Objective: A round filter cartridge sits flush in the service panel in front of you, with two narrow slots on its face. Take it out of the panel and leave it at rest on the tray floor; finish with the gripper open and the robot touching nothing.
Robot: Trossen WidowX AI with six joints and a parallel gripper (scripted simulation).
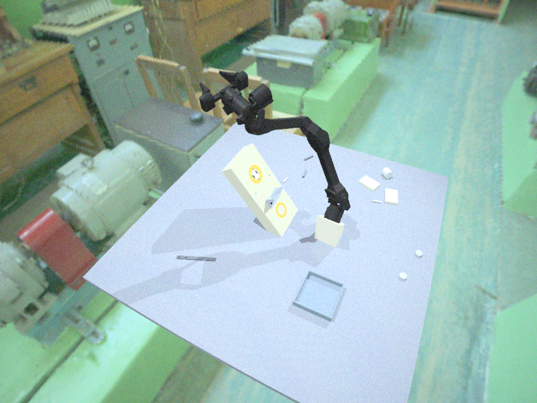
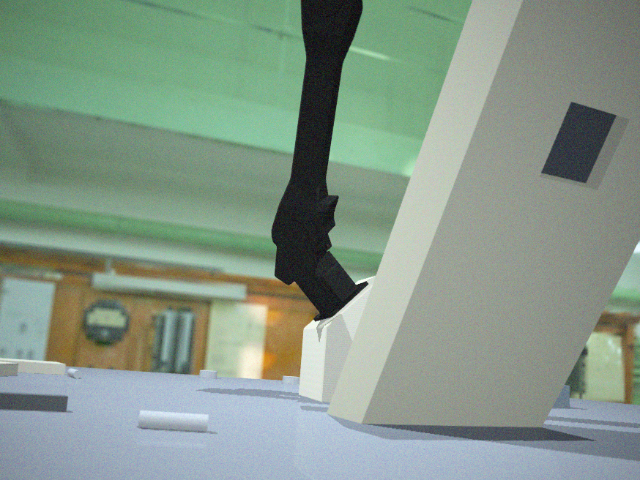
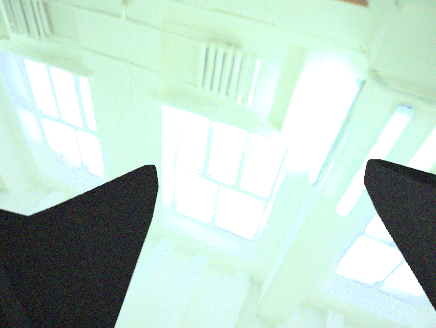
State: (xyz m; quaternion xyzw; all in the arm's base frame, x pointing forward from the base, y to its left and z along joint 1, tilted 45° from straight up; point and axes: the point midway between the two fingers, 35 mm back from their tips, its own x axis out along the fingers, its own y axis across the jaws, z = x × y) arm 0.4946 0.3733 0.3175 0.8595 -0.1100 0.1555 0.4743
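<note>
My gripper tip is 420 mm above the round filter cartridge, 130 mm past it and 20 mm to the left of it. From my gripper tip the other things lie so: cream service panel 490 mm below, 180 mm behind, 20 mm to the right; tray 640 mm below, 570 mm behind, 250 mm to the left.
</note>
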